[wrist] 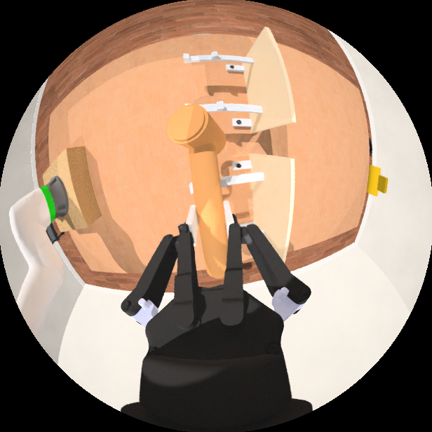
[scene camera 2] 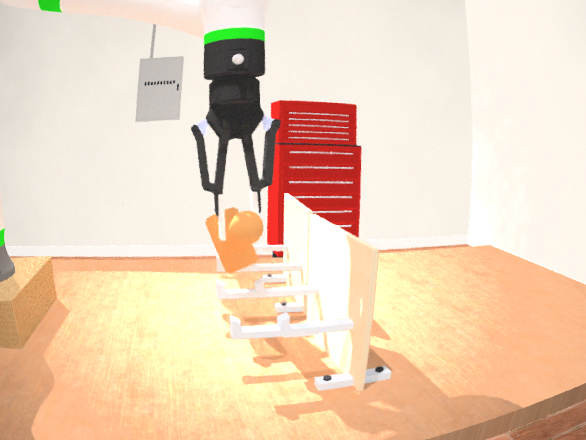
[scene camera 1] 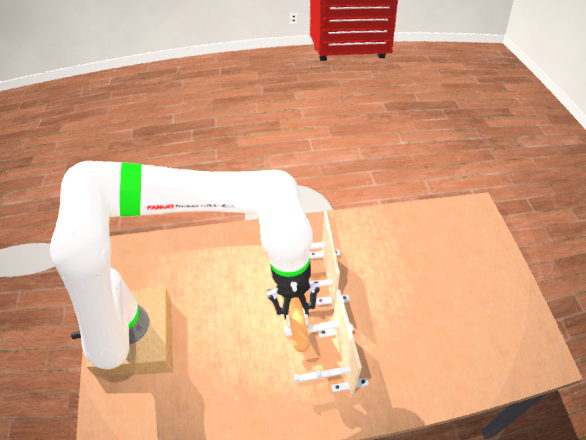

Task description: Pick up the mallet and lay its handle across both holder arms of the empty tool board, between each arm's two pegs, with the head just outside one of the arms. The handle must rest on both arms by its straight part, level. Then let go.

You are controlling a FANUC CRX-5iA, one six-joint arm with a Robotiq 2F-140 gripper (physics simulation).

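Observation:
The orange mallet [scene camera 1: 299,336] [scene camera 2: 246,228] [wrist: 206,180] hangs in the air, its head [wrist: 189,125] towards the far side and its handle butt nearer scene camera 2. The head looks tilted in scene camera 2. My gripper [scene camera 1: 298,327] [scene camera 2: 238,215] [wrist: 210,210] is shut on the handle. The near tool board [scene camera 1: 350,342] [scene camera 2: 335,280] [wrist: 275,200] carries no tool. Its near arm [scene camera 1: 322,374] [scene camera 2: 310,329] and other arm [scene camera 1: 323,327] [scene camera 2: 295,291] [wrist: 250,178] have upright pegs. The mallet is above arm height; its exact height is unclear.
A second board [scene camera 1: 328,250] [scene camera 2: 296,225] [wrist: 270,85] with two arms stands just beyond the near one, also without a tool. The robot's wooden base block [scene camera 1: 150,345] [scene camera 2: 30,305] [wrist: 82,185] is at the left. A red cabinet [scene camera 1: 355,30] [scene camera 2: 320,165] stands beyond the table.

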